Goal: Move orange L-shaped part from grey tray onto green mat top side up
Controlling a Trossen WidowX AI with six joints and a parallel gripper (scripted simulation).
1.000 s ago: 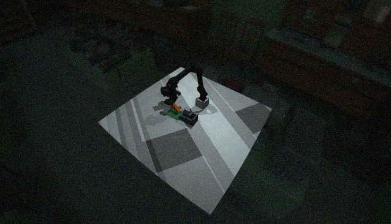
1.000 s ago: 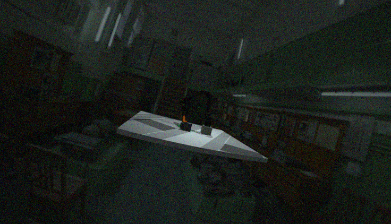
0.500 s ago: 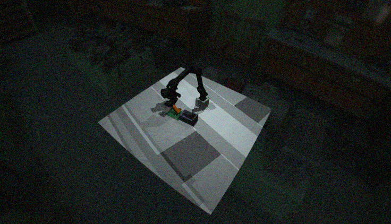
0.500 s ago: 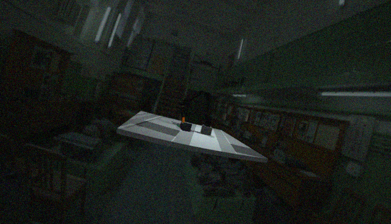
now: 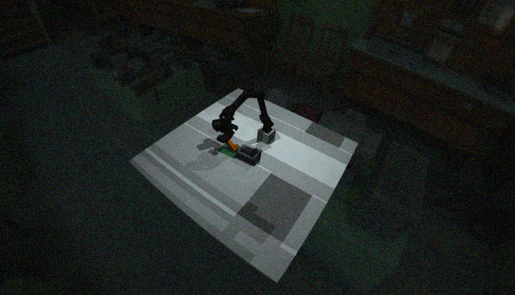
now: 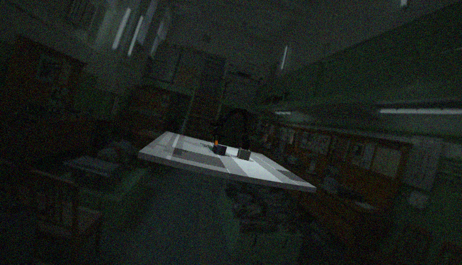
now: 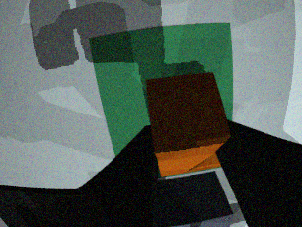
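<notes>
Right now my gripper tip is 20 mm past the orange L-shaped part, 30 mm to the right of it and 30 mm above it. From my gripper tip the other things lie so: green mat 20 mm to the left, 90 mm below.
</notes>
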